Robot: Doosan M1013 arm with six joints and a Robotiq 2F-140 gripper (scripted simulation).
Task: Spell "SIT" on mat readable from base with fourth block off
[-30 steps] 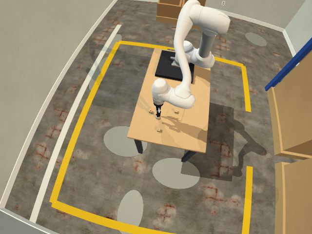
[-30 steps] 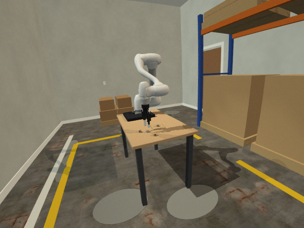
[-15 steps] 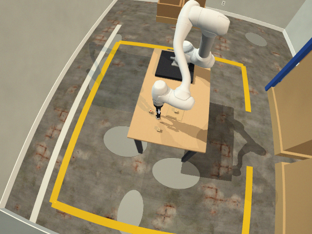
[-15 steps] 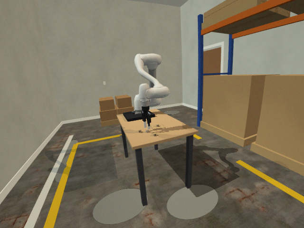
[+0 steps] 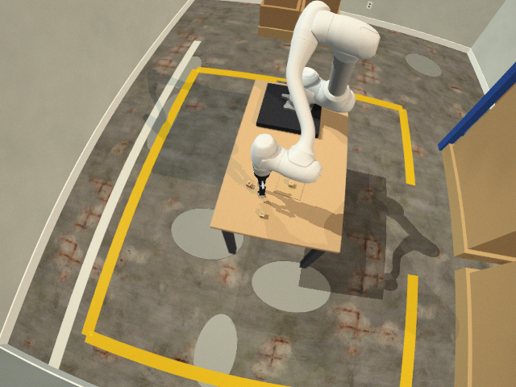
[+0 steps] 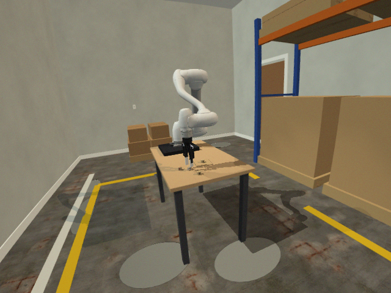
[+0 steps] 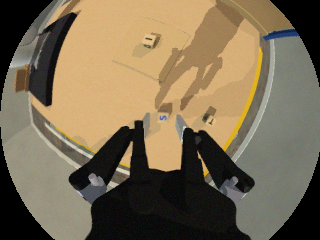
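Right now my hand is 11 cm past the tan mat, 13 cm to the right of it and 6 cm above it. Round my hand: tan block 11 cm ahead, 6 cm to the left, 5 cm below.
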